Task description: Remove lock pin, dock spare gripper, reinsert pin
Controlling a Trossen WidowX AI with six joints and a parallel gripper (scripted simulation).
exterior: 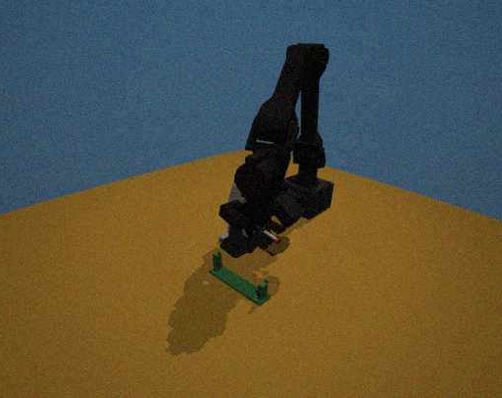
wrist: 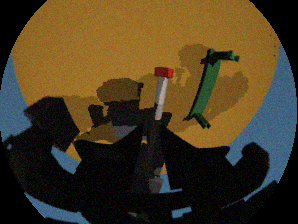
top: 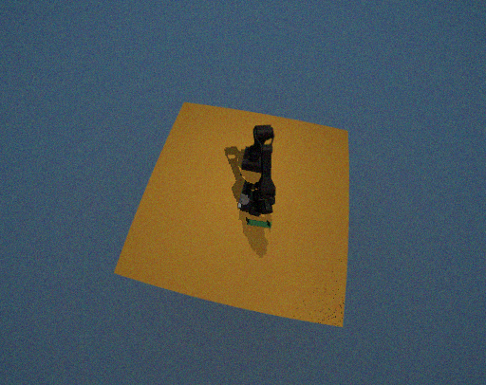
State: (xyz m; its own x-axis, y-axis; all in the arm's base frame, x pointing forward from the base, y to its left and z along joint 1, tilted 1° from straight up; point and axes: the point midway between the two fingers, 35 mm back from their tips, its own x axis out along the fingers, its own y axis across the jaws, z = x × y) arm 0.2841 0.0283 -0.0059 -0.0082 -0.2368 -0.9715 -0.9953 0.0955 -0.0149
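The grey mount is 40 mm to the right of my gripper tip and 20 mm behind it. Round my gripper tip: spare gripper (70 mm above, 40 mm to the right, 20 mm behind); then green mount (110 mm ahead, 50 mm to the left, 20 mm below).
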